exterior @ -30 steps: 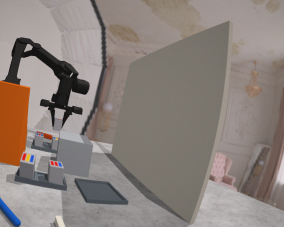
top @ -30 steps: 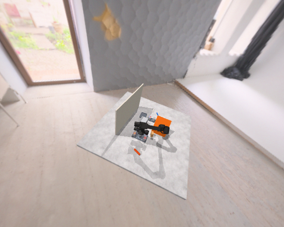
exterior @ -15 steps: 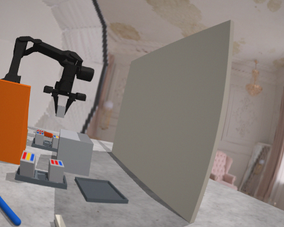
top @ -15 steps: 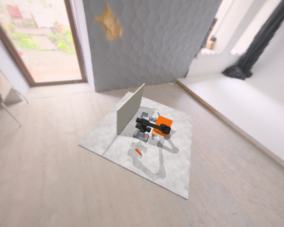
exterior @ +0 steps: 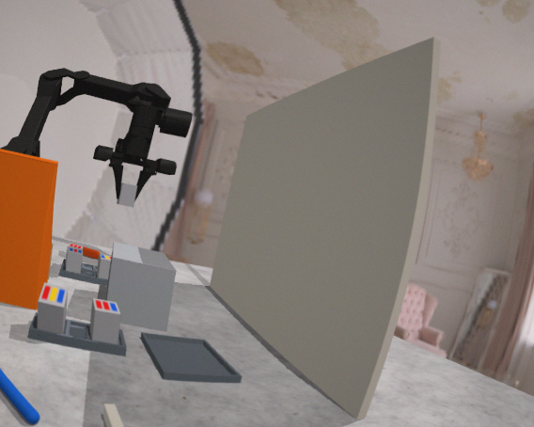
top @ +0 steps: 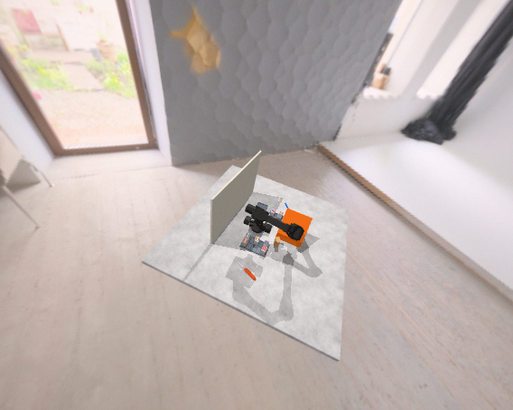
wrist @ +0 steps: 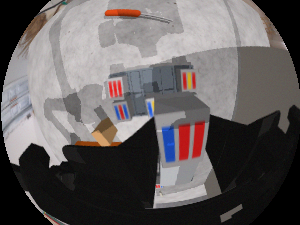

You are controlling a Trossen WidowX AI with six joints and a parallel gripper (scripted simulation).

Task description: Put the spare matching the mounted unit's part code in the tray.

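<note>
The dark grey tray is 400 mm to the right of my gripper tip, 170 mm below it and 30 mm ahead of it. Also, from my gripper tip: spare block 20 mm above; beige panel 250 mm to the right, 230 mm ahead, 50 mm above; grey mounted unit 200 mm to the right, 120 mm below, 10 mm ahead.
</note>
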